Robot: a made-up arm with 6 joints.
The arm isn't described. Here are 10 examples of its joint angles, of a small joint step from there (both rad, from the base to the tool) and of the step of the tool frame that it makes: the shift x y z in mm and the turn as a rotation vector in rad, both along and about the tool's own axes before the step.
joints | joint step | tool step
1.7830 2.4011 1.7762 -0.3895 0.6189 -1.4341 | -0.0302 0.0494 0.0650 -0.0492 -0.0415 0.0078 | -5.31 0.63 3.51 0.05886 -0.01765 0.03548
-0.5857 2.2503 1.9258 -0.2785 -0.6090 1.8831 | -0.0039 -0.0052 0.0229 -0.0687 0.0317 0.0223 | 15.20 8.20 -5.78 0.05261 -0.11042 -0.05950
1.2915 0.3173 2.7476 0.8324 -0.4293 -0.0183 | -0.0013 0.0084 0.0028 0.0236 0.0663 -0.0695 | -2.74 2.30 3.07 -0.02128 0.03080 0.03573
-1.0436 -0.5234 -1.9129 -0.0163 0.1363 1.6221 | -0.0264 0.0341 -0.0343 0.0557 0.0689 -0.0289 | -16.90 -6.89 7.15 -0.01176 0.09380 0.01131
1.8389 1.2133 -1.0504 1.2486 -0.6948 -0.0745 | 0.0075 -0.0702 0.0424 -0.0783 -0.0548 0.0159 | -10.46 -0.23 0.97 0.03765 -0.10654 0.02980
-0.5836 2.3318 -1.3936 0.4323 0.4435 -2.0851 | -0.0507 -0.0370 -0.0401 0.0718 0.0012 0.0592 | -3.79 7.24 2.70 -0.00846 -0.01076 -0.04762
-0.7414 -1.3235 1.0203 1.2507 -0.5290 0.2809 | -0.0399 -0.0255 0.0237 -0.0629 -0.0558 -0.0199 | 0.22 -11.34 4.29 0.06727 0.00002 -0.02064
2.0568 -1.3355 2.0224 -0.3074 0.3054 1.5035 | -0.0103 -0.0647 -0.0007 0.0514 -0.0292 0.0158 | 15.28 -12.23 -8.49 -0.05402 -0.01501 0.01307
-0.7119 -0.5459 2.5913 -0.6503 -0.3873 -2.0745 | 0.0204 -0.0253 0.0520 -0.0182 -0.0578 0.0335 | -10.09 -16.93 -0.82 0.04545 -0.02163 0.07437
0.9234 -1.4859 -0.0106 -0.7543 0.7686 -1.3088 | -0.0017 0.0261 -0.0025 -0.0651 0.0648 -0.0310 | -9.26 0.89 -2.13 -0.01726 -0.10464 -0.00563
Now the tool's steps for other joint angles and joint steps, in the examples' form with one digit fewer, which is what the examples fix.
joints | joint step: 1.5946 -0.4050 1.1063 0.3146 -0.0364 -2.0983 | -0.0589 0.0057 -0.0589 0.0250 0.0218 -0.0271
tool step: 11.2 -6.1 18.9 0.0321 0.1019 -0.0144
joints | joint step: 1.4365 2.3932 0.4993 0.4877 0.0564 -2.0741 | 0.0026 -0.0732 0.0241 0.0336 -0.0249 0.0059
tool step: 3.2 -11.9 -3.7 -0.0565 0.0062 0.0689
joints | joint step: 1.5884 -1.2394 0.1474 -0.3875 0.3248 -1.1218 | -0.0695 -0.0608 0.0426 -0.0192 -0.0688 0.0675
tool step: 11.6 -24.8 12.4 0.1615 0.0009 -0.0442
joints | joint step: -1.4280 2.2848 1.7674 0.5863 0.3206 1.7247 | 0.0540 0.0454 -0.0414 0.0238 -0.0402 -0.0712
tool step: -28.0 -1.1 5.7 -0.0756 0.1464 0.1049
